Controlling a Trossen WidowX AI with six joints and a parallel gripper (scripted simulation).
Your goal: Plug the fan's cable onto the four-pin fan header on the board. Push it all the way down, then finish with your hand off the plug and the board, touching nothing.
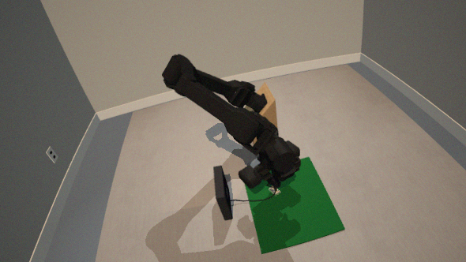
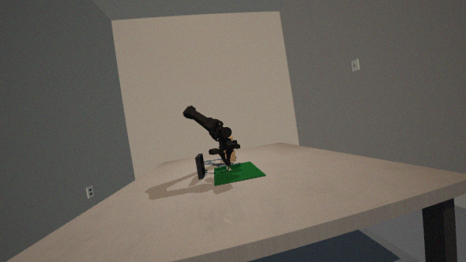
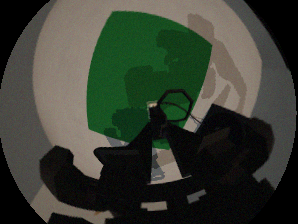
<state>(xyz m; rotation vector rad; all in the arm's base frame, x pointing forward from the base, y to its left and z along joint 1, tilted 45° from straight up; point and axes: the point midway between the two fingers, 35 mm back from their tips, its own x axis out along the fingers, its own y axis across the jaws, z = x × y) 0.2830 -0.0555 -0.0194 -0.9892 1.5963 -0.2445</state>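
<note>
Right now my gripper tip is 10 mm short of the four-pin fan header and 40 mm above it. Round my gripper tip: green board: 50 mm ahead, 40 mm to the left, 60 mm below; black fan: 20 mm ahead, 150 mm to the right, 20 mm above; black plug: 10 mm ahead, 10 mm above.
</note>
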